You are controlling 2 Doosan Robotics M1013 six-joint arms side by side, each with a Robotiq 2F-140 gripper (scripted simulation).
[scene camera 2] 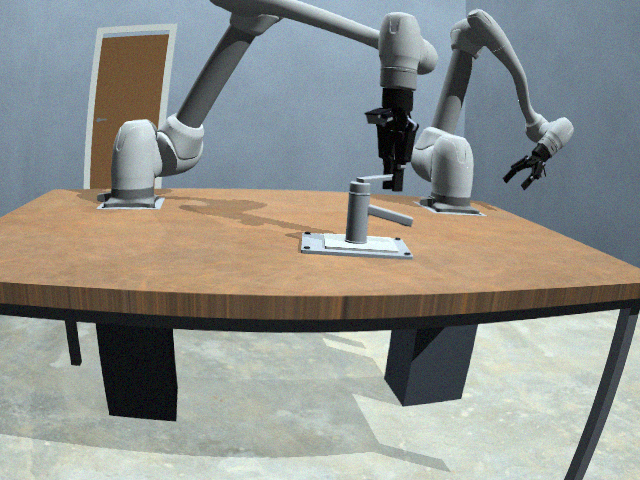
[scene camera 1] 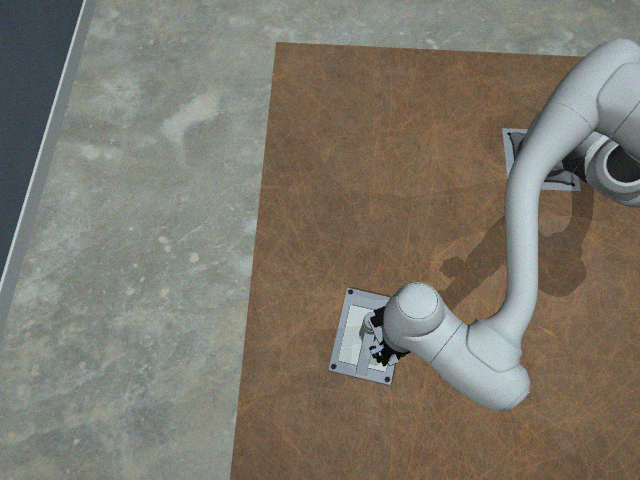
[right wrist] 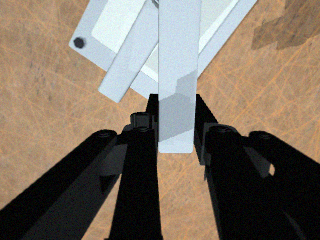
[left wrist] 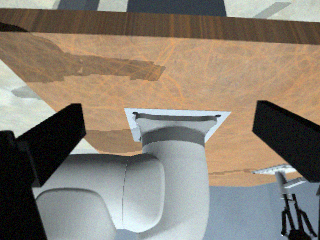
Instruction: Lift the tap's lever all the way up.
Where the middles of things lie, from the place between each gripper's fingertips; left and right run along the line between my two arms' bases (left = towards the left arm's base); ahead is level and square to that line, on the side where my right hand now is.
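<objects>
My right hand: 7 cm left of the grey tap (scene camera 2: 359, 208), 3 cm short of it, 5 cm above it. Bolted plate (scene camera 1: 354, 297): 9 cm to the right of my right hand, 3 cm ahead of it, 15 cm below it.
My left hand (scene camera 2: 513, 184): 860 mm left of the grey tap, 580 mm short of it, 10 mm above it. Bolted plate: 890 mm to the right of my left hand, 590 mm ahead of it, 110 mm below it.
</objects>
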